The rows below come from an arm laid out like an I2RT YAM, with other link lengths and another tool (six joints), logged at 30 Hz.
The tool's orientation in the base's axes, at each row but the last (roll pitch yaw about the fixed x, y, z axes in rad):
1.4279 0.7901 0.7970
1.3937 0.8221 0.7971
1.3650 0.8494 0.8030
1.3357 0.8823 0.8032
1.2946 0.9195 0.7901
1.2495 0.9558 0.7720
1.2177 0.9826 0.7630
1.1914 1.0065 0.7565
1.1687 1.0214 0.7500
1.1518 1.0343 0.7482
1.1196 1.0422 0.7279
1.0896 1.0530 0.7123
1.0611 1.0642 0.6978
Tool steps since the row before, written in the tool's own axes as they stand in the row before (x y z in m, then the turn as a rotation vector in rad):
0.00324 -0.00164 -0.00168 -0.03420 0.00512 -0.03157
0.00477 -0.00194 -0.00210 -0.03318 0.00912 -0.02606
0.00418 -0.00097 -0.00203 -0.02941 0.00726 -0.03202
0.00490 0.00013 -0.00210 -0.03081 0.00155 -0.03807
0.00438 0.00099 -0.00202 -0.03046 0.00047 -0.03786
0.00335 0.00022 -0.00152 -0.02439 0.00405 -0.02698
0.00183 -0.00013 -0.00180 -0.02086 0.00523 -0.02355
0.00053 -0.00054 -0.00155 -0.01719 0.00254 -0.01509
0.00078 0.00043 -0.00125 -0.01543 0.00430 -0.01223
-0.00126 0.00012 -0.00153 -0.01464 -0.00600 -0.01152
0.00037 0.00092 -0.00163 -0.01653 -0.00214 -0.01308
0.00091 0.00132 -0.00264 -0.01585 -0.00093 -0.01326
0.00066 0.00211 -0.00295 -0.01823 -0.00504 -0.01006
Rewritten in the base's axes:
-0.00035 0.00168 -0.00361 -0.03941 0.00542 0.02470
-0.00013 0.00233 -0.00505 -0.03304 0.00519 0.02729
-0.00008 0.00249 -0.00404 -0.03681 0.00913 0.02246
0.00048 0.00348 -0.00401 -0.04444 0.00778 0.01911
0.00052 0.00367 -0.00324 -0.04449 0.00703 0.01824
0.00017 0.00228 -0.00289 -0.03157 0.00678 0.01722
-0.00085 0.00146 -0.00194 -0.02683 0.00742 0.01556
-0.00131 0.00047 -0.00102 -0.01894 0.00269 0.01280
-0.00066 0.00119 -0.00071 -0.01523 0.00349 0.01273
-0.00178 0.00032 0.00082 -0.01739 -0.00511 0.00739
-0.00103 0.00159 -0.00026 -0.01835 -0.00184 0.01043
-0.00162 0.00250 -0.00082 -0.01792 -0.00051 0.01033
-0.00180 0.00319 -0.00038 -0.01708 -0.00607 0.01142

